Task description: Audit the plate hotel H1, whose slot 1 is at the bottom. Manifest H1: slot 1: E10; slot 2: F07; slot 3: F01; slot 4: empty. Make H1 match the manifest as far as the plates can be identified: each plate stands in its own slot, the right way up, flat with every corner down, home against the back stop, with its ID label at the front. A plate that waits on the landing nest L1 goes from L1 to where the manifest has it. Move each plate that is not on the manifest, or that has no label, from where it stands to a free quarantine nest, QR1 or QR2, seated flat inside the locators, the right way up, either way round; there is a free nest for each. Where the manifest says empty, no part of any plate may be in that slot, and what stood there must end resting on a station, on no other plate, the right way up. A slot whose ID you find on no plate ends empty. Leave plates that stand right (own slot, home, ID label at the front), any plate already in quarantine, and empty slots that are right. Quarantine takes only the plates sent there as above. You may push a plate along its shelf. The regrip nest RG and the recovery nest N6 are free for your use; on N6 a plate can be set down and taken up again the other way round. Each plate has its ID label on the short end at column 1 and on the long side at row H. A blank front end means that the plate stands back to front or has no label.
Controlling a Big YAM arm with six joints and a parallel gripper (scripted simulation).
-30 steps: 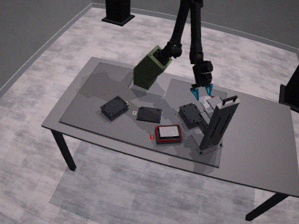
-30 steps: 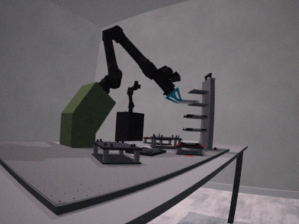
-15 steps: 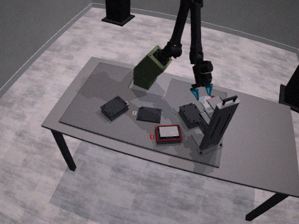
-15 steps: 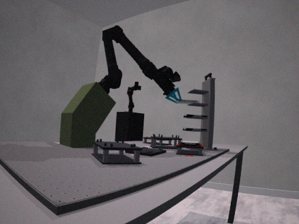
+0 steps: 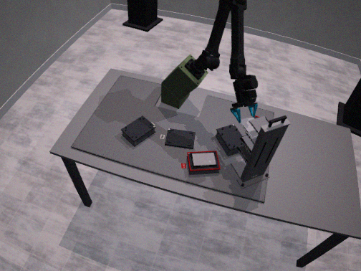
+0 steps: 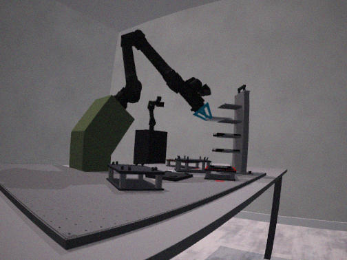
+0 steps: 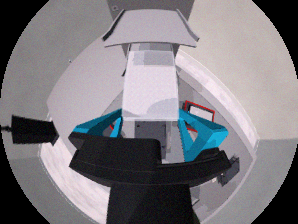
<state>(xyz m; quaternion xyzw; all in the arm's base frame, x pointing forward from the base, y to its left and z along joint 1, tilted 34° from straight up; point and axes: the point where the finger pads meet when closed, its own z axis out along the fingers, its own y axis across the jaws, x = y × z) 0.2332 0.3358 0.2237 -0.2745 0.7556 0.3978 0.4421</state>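
My hand is 40 mm to the right of the white-topped plate and 40 mm short of it. The rest, counted from my hand: plate hotel H1: 140 mm to the left, 120 mm ahead, 60 mm below; red-framed nest: 240 mm below, 230 mm behind, 80 mm to the left.
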